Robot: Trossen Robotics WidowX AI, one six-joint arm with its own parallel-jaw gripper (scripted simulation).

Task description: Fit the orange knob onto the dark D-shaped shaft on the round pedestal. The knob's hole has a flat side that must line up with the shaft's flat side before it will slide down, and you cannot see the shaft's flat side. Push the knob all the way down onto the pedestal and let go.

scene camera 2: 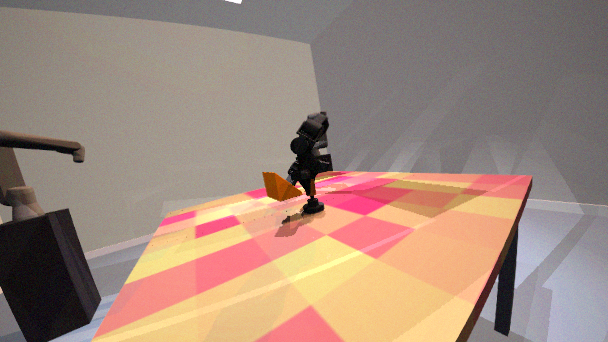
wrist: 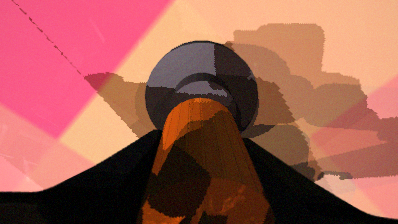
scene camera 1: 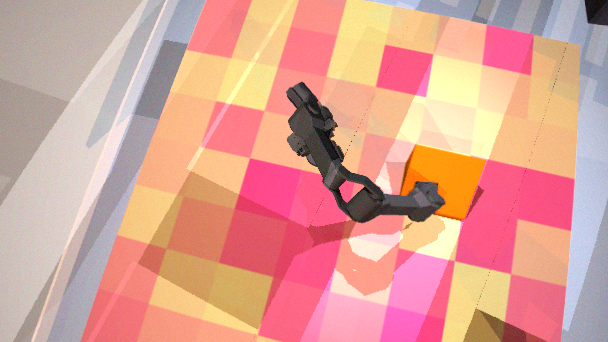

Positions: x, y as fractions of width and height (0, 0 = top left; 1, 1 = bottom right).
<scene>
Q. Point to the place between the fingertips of my gripper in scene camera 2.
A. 0.51, 0.56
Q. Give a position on an orange knob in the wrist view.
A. At 0.51, 0.73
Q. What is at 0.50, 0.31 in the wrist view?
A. A round dark pedestal.
</scene>
